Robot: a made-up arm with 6 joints.
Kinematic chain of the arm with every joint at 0, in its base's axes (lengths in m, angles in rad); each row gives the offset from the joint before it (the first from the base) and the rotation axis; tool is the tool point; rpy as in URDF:
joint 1: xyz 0 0 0.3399 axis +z
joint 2: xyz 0 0 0 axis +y
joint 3: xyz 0.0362 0 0.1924 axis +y
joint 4: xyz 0.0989 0 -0.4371 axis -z
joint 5: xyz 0 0 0 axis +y
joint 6: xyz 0.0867 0 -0.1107 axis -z
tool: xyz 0 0 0 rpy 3.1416 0 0
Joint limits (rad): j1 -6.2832..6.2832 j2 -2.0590..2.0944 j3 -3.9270..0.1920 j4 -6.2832..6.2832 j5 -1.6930..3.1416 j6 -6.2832..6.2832
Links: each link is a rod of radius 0.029 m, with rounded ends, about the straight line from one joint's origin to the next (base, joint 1, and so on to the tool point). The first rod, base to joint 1, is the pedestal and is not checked.
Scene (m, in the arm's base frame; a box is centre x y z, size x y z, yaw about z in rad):
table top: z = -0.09
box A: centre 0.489 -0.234 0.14 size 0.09 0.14 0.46 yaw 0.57
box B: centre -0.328 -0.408 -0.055 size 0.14 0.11 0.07 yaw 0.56
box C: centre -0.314 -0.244 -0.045 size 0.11 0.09 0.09 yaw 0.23
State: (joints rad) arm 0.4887 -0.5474 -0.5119 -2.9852 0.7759 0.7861
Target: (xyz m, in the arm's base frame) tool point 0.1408 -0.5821 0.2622
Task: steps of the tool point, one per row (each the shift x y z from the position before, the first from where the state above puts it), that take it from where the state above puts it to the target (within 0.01 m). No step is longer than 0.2 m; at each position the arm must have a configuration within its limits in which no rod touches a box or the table.
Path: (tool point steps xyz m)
1: 0.0558 -0.1021 0.0325
2: 0.0297 -0.1159 0.0327
3: 0.0003 -0.1225 0.0329
4: -0.0304 -0.1213 0.0329
5: -0.0691 -0.1508 -0.0642
6: -0.1206 -0.1223 -0.0701
7: -0.1585 -0.0750 -0.0749

